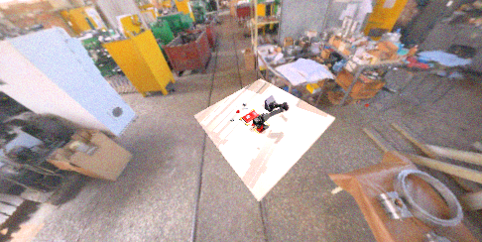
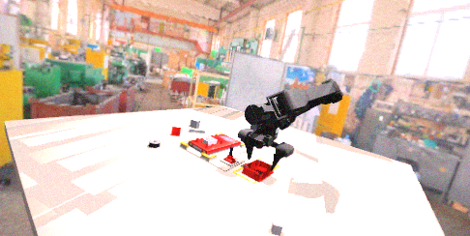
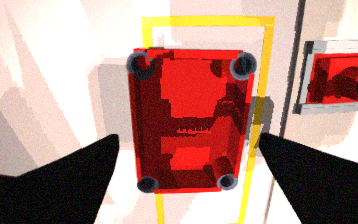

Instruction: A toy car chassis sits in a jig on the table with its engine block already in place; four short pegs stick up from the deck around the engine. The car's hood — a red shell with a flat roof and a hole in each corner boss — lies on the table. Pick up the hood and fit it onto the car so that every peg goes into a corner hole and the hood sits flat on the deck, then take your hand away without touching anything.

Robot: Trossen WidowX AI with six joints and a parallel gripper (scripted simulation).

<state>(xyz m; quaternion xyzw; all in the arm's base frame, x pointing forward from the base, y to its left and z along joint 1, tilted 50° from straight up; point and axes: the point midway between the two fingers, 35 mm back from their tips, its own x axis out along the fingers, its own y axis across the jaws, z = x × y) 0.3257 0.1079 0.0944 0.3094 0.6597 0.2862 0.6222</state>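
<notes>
My gripper tip is 2 cm above the red hood.
</notes>
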